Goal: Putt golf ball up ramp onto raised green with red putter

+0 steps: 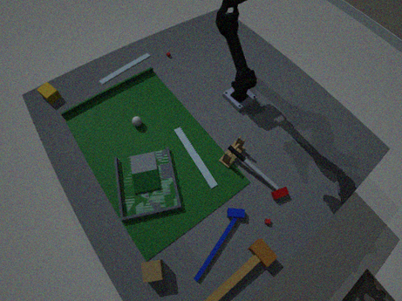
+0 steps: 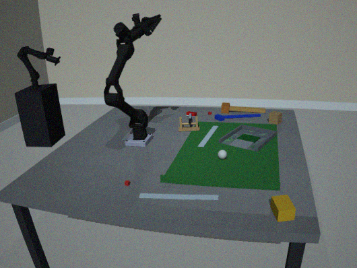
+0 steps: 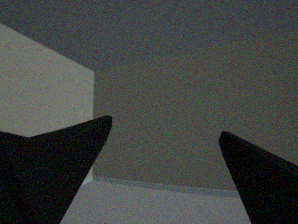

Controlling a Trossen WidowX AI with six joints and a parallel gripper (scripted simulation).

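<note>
The red putter lies 80 mm ahead of my gripper tip, 300 mm to the left of it and 620 mm below it. Round my gripper tip: green mat 310 mm ahead, 90 mm to the right, 650 mm below; white golf ball 280 mm ahead, 210 mm to the right, 620 mm below; wooden rack 80 mm ahead, 170 mm to the left, 610 mm below.
</note>
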